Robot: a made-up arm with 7 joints. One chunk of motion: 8 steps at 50 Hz.
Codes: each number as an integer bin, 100 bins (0 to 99) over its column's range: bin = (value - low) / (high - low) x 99, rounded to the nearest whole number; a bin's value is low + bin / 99 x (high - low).
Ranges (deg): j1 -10..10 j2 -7..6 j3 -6..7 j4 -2..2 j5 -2..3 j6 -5..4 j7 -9..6
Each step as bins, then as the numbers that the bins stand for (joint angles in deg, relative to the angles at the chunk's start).
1 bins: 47 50 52 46 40 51 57
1 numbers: -0.51 -0.43 0.83 -0.14 0.02 -0.36 -0.36
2 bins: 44 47 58 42 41 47 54
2 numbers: -1.11 -0.83 1.62 -0.30 0.07 -0.73 -0.82
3 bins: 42 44 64 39 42 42 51
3 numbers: -1.52 -1.22 2.40 -0.42 0.12 -1.18 -1.27
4 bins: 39 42 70 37 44 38 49
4 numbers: -2.12 -1.48 3.19 -0.51 0.22 -1.55 -1.58
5 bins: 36 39 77 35 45 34 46
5 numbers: -2.73 -1.88 4.11 -0.59 0.27 -1.91 -2.03
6 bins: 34 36 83 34 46 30 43
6 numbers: -3.13 -2.27 4.90 -0.63 0.32 -2.27 -2.48
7 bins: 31 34 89 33 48 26 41
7 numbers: -3.74 -2.54 5.69 -0.67 0.42 -2.64 -2.79
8 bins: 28 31 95 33 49 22 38
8 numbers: -4.34 -2.93 6.47 -0.67 0.47 -3.00 -3.24
